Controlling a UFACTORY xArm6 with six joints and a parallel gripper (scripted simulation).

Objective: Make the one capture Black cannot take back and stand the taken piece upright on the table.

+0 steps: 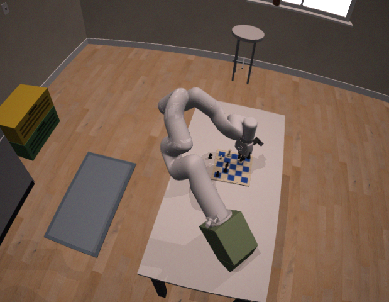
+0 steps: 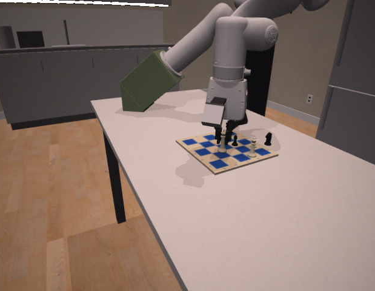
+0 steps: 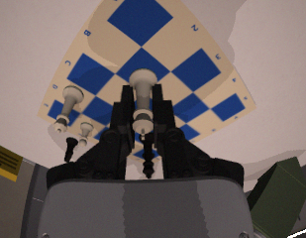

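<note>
My gripper is now 6 cm above the blue-and-tan chessboard, 4 cm past it and 3 cm to the right of it. The rest, counted from my hand: black pawn 6 cm to the left, 5 cm behind, 4 cm below; white piece 1 cm below; tall black piece 9 cm behind, 6 cm to the left, 3 cm below.
</note>
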